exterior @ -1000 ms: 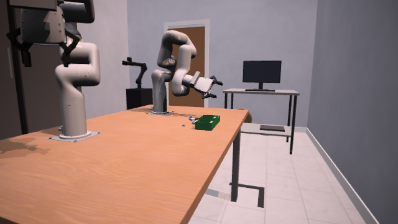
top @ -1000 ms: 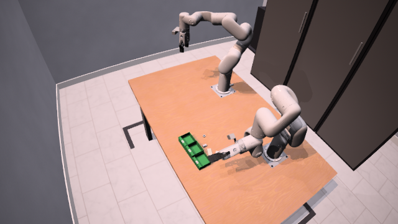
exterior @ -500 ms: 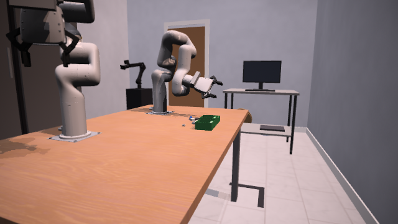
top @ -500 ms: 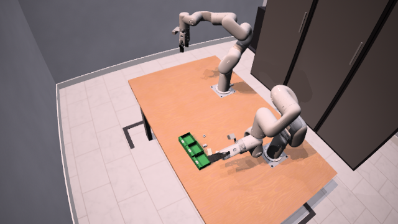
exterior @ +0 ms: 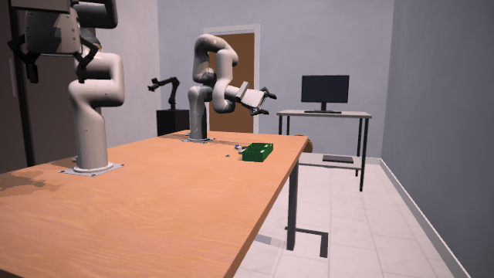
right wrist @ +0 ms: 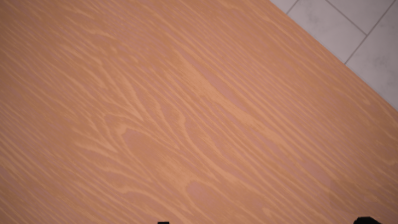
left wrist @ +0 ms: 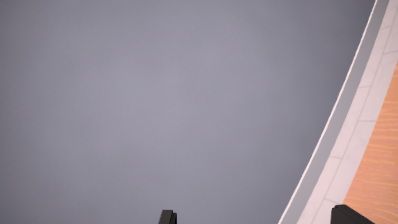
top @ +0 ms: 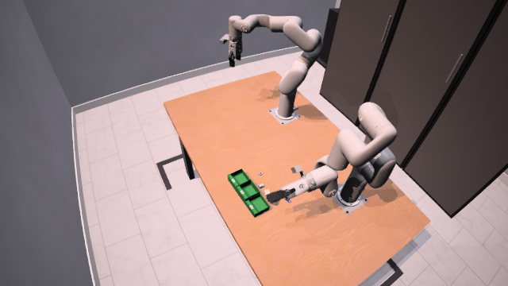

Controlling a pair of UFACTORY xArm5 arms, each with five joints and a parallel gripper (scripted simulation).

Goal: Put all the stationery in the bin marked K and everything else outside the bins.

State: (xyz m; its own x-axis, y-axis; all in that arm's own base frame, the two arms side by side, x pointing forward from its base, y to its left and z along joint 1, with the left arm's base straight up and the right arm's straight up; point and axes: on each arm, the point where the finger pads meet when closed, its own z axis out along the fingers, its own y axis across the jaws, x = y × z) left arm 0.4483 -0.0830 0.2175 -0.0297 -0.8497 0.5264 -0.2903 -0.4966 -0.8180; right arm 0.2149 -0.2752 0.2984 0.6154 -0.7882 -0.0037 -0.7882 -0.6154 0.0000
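Observation:
My left hand is 110 mm past the black-and-white eraser, 100 mm to the left of it and 210 mm above it. From my left hand the other things lie so: cream block 80 mm behind, 140 mm to the right, 220 mm below; blue battery 150 mm behind, 80 mm to the right, 210 mm below; three joined green bins 10 mm ahead, 180 mm to the right, 200 mm below.

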